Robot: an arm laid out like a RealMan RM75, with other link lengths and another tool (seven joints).
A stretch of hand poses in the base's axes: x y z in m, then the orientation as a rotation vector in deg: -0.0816, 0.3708, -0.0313, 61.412, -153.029, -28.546; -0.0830, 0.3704, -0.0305, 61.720, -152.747, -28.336; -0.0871, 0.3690, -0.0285, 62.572, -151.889, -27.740; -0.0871, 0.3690, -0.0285, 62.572, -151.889, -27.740; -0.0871, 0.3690, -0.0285, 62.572, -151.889, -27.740; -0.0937, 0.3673, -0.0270, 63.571, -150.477, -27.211; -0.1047, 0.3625, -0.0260, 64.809, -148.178, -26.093; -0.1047, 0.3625, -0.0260, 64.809, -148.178, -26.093; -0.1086, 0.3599, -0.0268, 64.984, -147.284, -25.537; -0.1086, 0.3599, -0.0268, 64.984, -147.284, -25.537
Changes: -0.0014, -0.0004, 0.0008, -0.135, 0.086, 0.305; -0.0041, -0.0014, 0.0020, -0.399, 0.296, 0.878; 0.0000, 0.0000, 0.0000, 0.000, 0.000, 0.000; 0.0000, 0.0000, 0.0000, 0.000, 0.000, 0.000; -0.0066, -0.0017, 0.0015, -0.432, 0.697, 1.177; -0.0110, -0.0048, 0.0010, -0.956, 1.244, 1.744; 0.0000, 0.0000, 0.0000, 0.000, 0.000, 0.000; -0.0039, -0.0026, -0.0008, -0.526, 0.591, 0.526; 0.0000, 0.0000, 0.0000, 0.000, 0.000, 0.000
